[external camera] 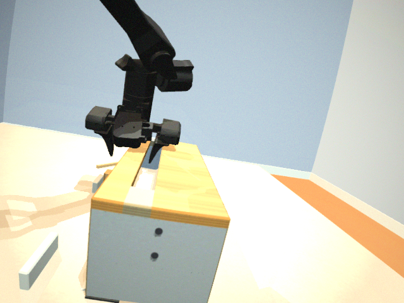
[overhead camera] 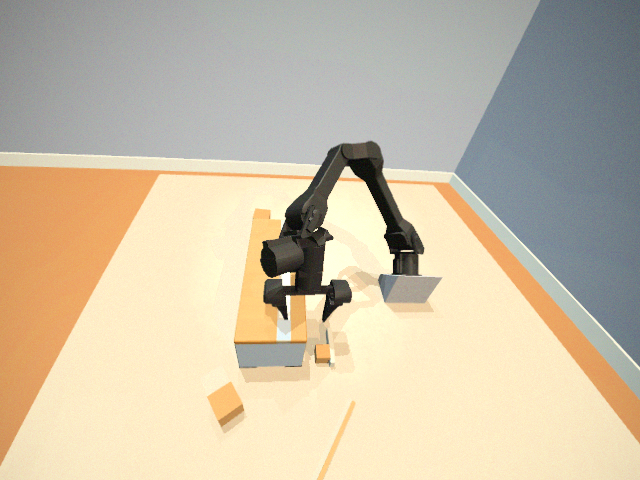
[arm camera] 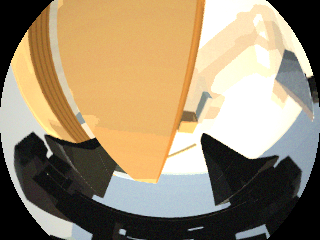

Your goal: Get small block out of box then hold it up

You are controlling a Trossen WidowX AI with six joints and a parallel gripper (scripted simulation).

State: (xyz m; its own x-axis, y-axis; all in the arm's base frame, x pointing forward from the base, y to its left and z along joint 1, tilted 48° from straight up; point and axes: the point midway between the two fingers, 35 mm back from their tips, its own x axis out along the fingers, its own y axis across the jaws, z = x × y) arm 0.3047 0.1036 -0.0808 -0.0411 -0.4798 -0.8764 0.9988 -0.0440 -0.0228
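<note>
My gripper tip is now 70 mm above the orange block, 50 mm to the right of it and 40 mm past it. From my gripper tip the other things lie so: long box 130 mm to the right, 30 mm ahead, 20 mm below; then thin orange stick 220 mm to the left, 80 mm below, 60 mm behind.
</note>
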